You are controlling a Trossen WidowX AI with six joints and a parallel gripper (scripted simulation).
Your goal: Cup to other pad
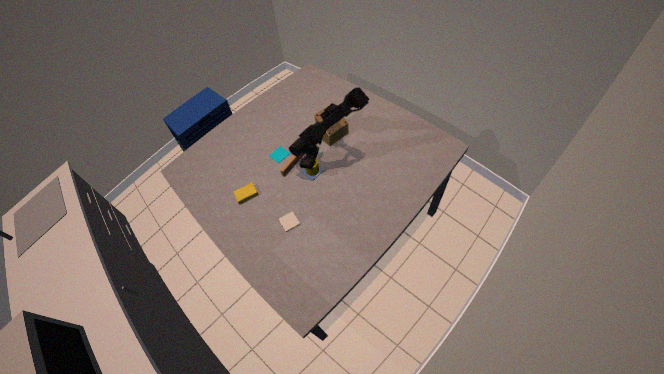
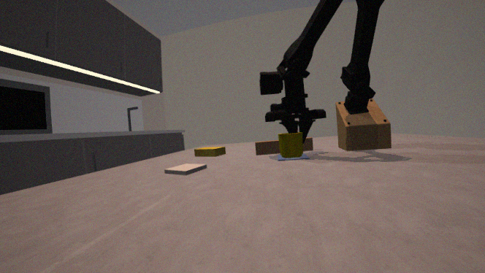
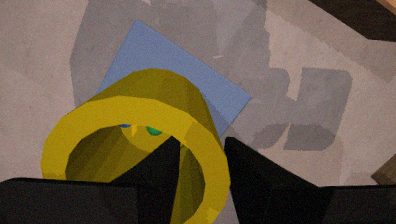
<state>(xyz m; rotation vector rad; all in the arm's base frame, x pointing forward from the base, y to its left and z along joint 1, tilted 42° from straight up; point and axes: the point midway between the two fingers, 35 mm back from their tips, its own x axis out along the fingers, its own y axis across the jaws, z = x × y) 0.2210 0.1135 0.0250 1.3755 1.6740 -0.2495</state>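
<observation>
Now: the blue pad 5 cm below my gripper tip, 2 cm ahead of it and 1 cm to the left of it. Also, from my gripper tip: wooden bar: 10 cm to the right, 4 cm ahead, 2 cm below; yellow cup: 2 cm ahead, 1 cm to the left; teal pad: 21 cm to the right, 6 cm ahead, 5 cm below.
</observation>
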